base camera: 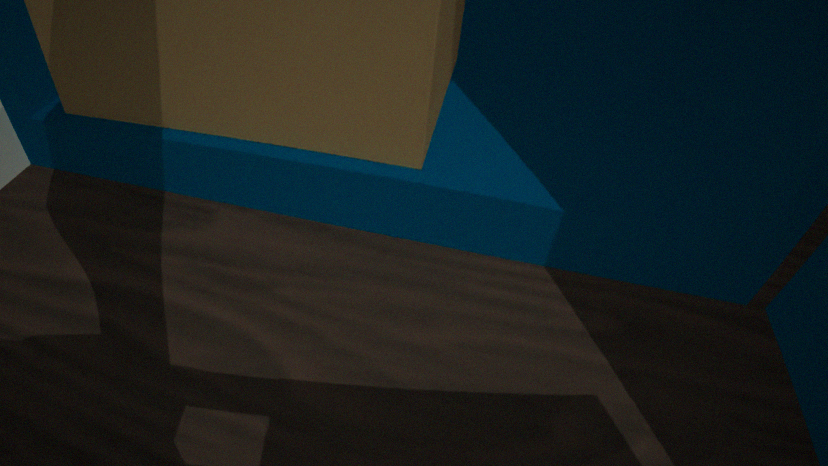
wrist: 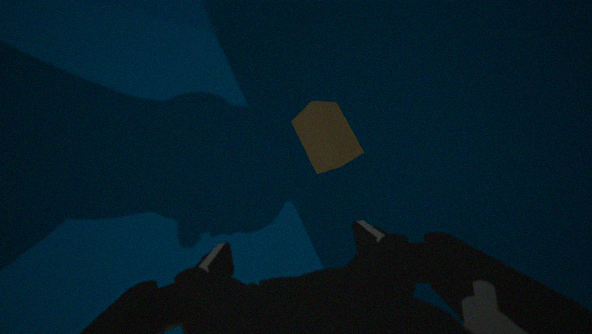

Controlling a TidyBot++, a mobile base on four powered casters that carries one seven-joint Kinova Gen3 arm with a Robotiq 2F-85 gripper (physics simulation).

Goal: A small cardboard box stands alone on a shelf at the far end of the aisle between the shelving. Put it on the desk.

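Frame: origin at the arm's base, x right, y ahead, z up, level; centimetres.
Where they show: gripper, fingertip midpoint: [wrist: 293, 245].
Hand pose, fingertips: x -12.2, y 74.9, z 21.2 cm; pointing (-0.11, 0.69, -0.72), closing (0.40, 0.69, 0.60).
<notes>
Things, the pixels of their centre, and the offset from my fingertips. "pt": a spot on its surface instead. Level surfaces: height alone.
- small cardboard box, body centre: [wrist: 327, 136] dx -7.1, dy +18.8, dz -5.0 cm
- large cardboard box, surface spot: [base camera: 289, 75] pt dx +1.9, dy -23.7, dz -44.9 cm
- dark blue panel, surface height: dz -53.2 cm
- brown floor, surface height: dz -60.8 cm
A small cardboard box [wrist: 327, 137] stands on a dark blue shelf surface [wrist: 450, 125] in the wrist view, a little right of the middle and turned at a slant. My gripper [wrist: 293, 245] is open with nothing between its fingers. Its two fingertips show low in the wrist view, and the box lies beyond them, above the right fingertip in the picture, apart from both. The gripper does not show in the base camera view. The desk does not show in either view.
In the base camera view a large cardboard box [base camera: 289, 75] stands on a low blue shelf [base camera: 347, 202] close ahead. A dark blue panel [base camera: 654, 127] rises at the right, above the brown floor [base camera: 359, 301]. Another blue surface [base camera: 808, 324] shows at the right edge. Shadows cross the floor.
</notes>
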